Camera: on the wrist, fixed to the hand. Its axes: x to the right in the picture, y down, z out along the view.
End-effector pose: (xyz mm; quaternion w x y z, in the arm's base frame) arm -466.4 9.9 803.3 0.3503 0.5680 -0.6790 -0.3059
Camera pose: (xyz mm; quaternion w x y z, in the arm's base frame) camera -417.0 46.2 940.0 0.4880 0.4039 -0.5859 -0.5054
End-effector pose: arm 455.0 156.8 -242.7 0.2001 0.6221 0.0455 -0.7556
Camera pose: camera 599.1 117.8 -229.9 0.4021 0.5059 0.2432 -0.7234
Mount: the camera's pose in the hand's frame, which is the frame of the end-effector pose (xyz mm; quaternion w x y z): -23.7 89.7 -117.6 0.9528 -0.2997 -0.0374 0.0308
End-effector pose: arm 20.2 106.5 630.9 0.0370 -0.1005 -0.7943 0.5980
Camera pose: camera 74.8 236.2 579.6 0.0430 0.1089 0.9343 -0.3366
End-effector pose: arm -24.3 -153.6 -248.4 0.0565 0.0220 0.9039 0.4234
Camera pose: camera -15.7 -187.9 -102.9 0.0812 0.0477 0.7316 0.6752
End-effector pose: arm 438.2 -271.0 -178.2 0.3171 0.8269 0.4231 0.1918
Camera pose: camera 407.7 -287.4 -32.5 0.5598 0.7130 0.3083 0.2884
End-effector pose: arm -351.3 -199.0 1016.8 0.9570 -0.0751 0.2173 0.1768
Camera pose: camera -450.4 -149.1 916.1 0.8920 -0.3451 0.1206 0.2659
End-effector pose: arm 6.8 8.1 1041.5 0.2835 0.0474 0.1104 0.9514
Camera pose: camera -38.8 -99.6 947.9 0.2592 -0.0008 -0.1920 0.9466
